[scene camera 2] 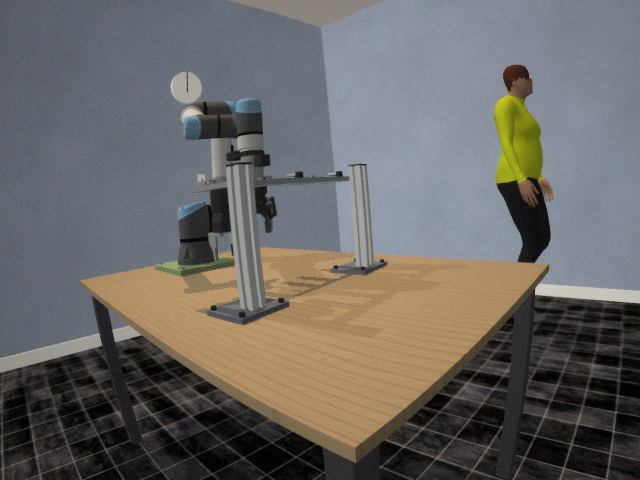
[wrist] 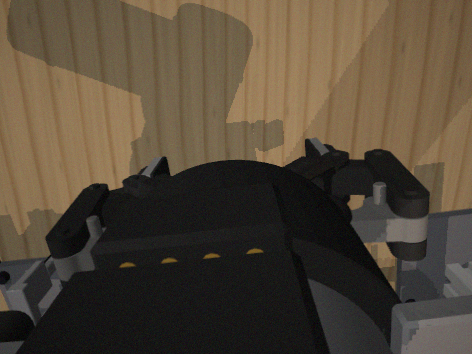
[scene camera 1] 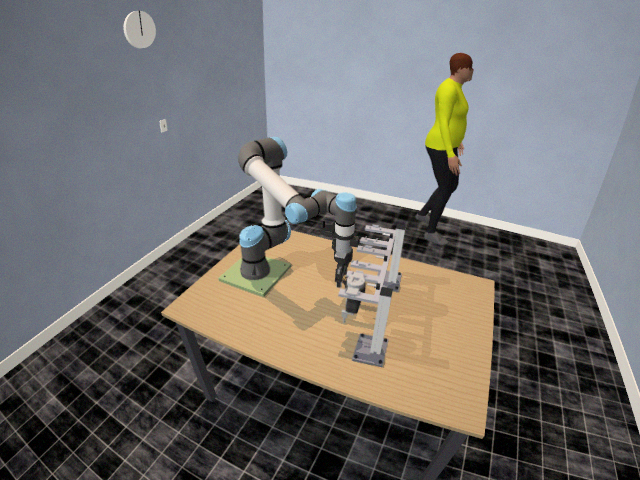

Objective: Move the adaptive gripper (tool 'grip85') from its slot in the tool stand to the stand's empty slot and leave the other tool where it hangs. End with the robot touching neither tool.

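Frame: origin at the arm's base, x ahead, y up, z right, level; millimetres.
Where they show: arm's base, link origin: (scene camera 2: pixel 196 262) (scene camera 1: pixel 255 271).
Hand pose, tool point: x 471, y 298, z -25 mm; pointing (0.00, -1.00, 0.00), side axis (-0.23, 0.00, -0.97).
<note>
Things, the pixels of their top centre, and the offset from my tool point. "spot": a spot on its surface instead. Level surfaces: height alone.
- middle slot, surface spot: (scene camera 1: pixel 369 250) spot: dx +85, dy -33, dz -69 mm
- far slot, surface spot: (scene camera 1: pixel 379 228) spot: dx +52, dy -33, dz -259 mm
- wooden table, surface height: dy -315 mm
The adaptive gripper (scene camera 1: pixel 339 276) (scene camera 2: pixel 262 209) (wrist: pixel 238 156) is coupled to the arm's wrist, its fingers apart and nothing between them. It hangs upright on the robot-base side of the tool stand (scene camera 1: pixel 382 315) (scene camera 2: pixel 361 222) (wrist: pixel 432 325), in front of the middle slot and clear of its fork arms. The middle slot (scene camera 1: pixel 369 250) and the far slot (scene camera 1: pixel 379 228) hold no tool. The parallel gripper (scene camera 1: pixel 353 303) (scene camera 2: pixel 219 209) hangs in the near slot, beside the adaptive gripper. In scene camera 2 the near post hides part of the adaptive gripper.
The arm's base stands on a green plate (scene camera 1: pixel 279 268) (scene camera 2: pixel 180 268) at the back left of the wooden table (scene camera 1: pixel 439 377) (scene camera 2: pixel 330 382). The stand's two posts rise from bolted feet. A person in a yellow top (scene camera 1: pixel 448 113) (scene camera 2: pixel 519 139) is on the floor beyond the table.
</note>
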